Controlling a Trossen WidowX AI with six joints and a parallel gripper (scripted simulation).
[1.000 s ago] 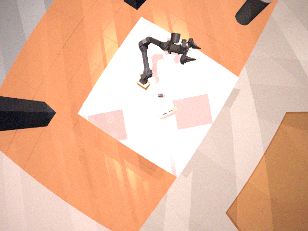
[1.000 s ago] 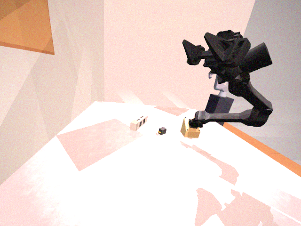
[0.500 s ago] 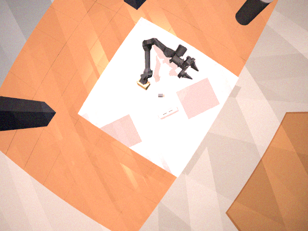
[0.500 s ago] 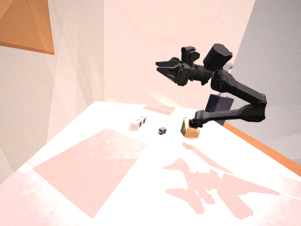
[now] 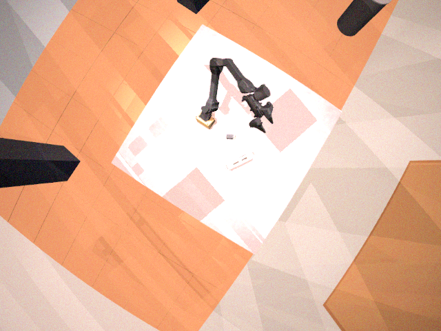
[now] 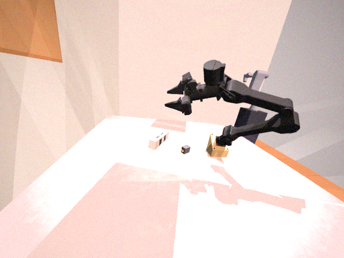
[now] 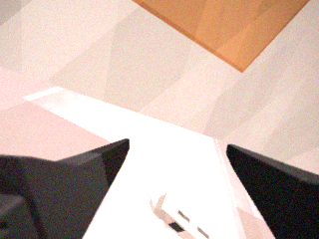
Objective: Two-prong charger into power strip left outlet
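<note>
Now: the charger 15 cm behind my gripper tip, 11 cm to the right of it and 31 cm below it.
</note>
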